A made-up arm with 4 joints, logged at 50 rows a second.
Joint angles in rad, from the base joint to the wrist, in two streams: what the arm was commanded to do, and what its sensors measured. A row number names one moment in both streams.
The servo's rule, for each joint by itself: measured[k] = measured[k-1] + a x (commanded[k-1-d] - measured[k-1]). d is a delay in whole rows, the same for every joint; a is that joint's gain. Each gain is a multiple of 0.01, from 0.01 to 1. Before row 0 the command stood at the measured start. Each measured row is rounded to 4 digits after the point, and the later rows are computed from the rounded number. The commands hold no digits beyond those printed.
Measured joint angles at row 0:
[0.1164, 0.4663, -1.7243, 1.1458]
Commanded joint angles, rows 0 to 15:
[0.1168, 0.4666, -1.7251, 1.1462]
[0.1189, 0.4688, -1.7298, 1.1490]
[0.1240, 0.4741, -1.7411, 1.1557]
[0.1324, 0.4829, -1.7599, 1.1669]
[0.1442, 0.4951, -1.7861, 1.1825]
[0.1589, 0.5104, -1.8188, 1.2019]
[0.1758, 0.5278, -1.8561, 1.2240]
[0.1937, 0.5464, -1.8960, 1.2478]
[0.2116, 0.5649, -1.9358, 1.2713]
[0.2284, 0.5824, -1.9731, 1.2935]
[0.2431, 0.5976, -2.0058, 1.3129]
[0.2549, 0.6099, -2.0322, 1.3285]
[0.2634, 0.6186, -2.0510, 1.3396]
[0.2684, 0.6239, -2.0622, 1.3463]
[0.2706, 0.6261, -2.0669, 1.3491]
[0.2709, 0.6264, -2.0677, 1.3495]
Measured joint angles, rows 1 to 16:
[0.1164, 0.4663, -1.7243, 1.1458]
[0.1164, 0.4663, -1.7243, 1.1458]
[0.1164, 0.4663, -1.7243, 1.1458]
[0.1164, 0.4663, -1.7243, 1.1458]
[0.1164, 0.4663, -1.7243, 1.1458]
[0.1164, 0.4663, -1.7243, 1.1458]
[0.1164, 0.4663, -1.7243, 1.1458]
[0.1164, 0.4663, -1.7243, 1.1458]
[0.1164, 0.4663, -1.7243, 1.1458]
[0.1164, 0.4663, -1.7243, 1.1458]
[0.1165, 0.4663, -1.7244, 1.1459]
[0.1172, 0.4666, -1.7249, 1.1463]
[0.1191, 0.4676, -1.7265, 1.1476]
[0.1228, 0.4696, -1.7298, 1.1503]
[0.1288, 0.4729, -1.7354, 1.1548]
[0.1372, 0.4778, -1.7437, 1.1614]
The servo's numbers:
d 10
a 0.28 0.13 0.10 0.14

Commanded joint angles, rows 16 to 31:
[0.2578, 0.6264, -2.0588, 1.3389]
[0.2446, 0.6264, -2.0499, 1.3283]
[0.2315, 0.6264, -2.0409, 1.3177]
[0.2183, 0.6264, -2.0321, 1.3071]
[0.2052, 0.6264, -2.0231, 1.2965]
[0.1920, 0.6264, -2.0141, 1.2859]
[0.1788, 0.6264, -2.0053, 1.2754]
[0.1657, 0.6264, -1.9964, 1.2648]
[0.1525, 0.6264, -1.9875, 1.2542]
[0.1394, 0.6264, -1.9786, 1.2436]
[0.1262, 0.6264, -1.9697, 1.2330]
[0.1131, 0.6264, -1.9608, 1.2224]
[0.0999, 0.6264, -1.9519, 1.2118]
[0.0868, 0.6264, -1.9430, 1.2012]
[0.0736, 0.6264, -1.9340, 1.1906]
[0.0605, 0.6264, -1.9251, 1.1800]
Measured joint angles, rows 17 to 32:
[0.1480, 0.4843, -1.7549, 1.1702]
[0.1608, 0.4924, -1.7690, 1.1811]
[0.1750, 0.5018, -1.7857, 1.1937]
[0.1900, 0.5123, -1.8044, 1.2077]
[0.2049, 0.5234, -1.8245, 1.2224]
[0.2189, 0.5346, -1.8453, 1.2373]
[0.2314, 0.5455, -1.8659, 1.2516]
[0.2418, 0.5557, -1.8855, 1.2649]
[0.2499, 0.5649, -1.9036, 1.2767]
[0.2558, 0.5729, -1.9200, 1.2869]
[0.2564, 0.5799, -1.9339, 1.2942]
[0.2531, 0.5859, -1.9455, 1.2990]
[0.2471, 0.5912, -1.9550, 1.3016]
[0.2390, 0.5958, -1.9627, 1.3024]
[0.2295, 0.5998, -1.9687, 1.3016]
[0.2190, 0.6033, -1.9732, 1.2994]

